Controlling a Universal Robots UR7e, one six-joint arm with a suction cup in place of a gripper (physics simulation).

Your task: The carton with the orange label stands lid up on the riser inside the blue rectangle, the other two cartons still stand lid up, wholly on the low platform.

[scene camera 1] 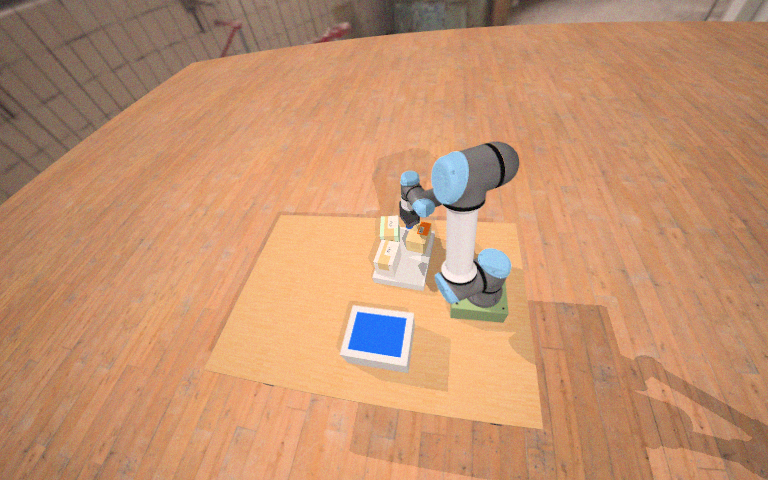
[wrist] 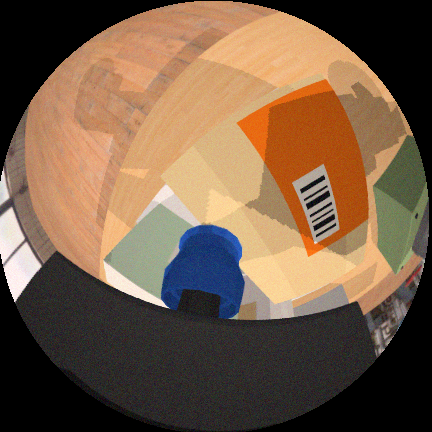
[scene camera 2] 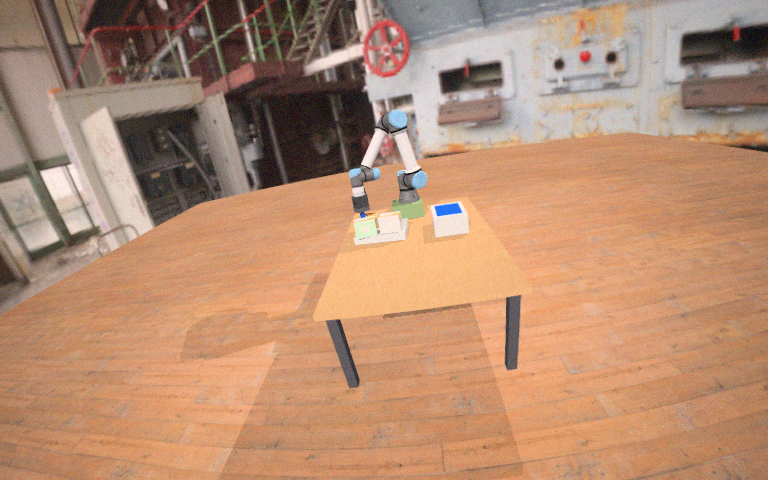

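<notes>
The orange-label carton stands lid up on the low platform, at its back right in scene camera 1. Its label and barcode face up. My suction gripper points down close to this carton's edge, on the side towards the pale green carton. It holds nothing; the exact gap is hidden. The green carton and the white carton stand lid up on the platform. The blue rectangle on the riser is bare.
The arm's green base block stands right of the platform in scene camera 1. The riser stands nearer that camera than the platform. All stand on the wooden table. The arm's shadow falls across the orange-label carton in the wrist view.
</notes>
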